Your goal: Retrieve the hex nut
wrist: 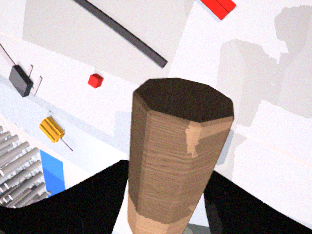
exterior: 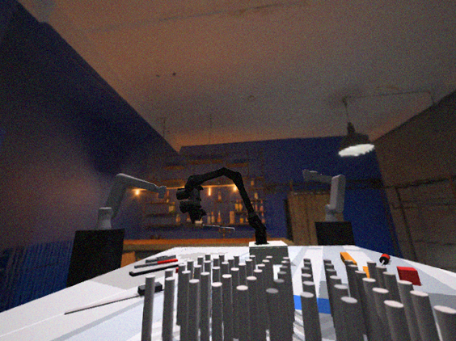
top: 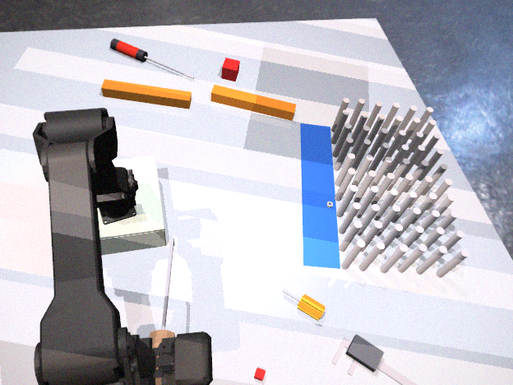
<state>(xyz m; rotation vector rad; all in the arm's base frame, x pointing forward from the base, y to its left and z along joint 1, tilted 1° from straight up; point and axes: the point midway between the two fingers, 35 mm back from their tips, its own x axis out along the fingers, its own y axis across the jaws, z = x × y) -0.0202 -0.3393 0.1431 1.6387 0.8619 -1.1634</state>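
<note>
My gripper tip is 10 cm to the right of the wooden-handled tool, 4 cm short of it and 2 cm above it. Round my gripper tip: yellow-handled tool (30 cm ahead, 17 cm below, 4 cm to the left); small red cube (17 cm below, 16 cm ahead, 4 cm to the right); hex nut (46 cm ahead, 23 cm to the left, 18 cm below).
</note>
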